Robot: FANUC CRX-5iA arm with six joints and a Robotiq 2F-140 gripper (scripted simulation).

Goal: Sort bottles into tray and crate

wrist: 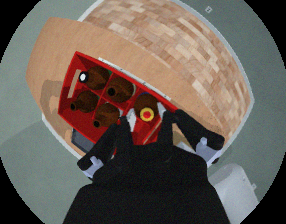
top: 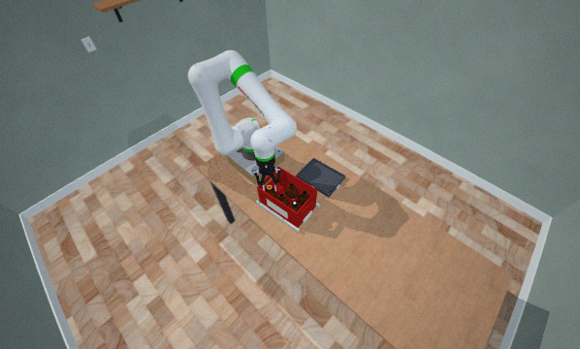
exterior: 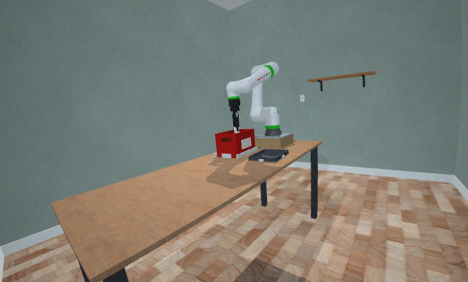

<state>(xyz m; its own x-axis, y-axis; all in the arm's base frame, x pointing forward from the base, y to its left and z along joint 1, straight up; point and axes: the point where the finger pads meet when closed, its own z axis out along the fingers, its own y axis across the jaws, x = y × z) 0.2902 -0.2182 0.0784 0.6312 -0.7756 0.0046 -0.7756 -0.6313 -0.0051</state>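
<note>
Right now my hand is 80 mm above the capped brown bottle. Round my hand: crate: 90 mm ahead, 80 mm below, 30 mm to the left; dark tray: 320 mm to the left, 160 mm ahead, 150 mm below.
</note>
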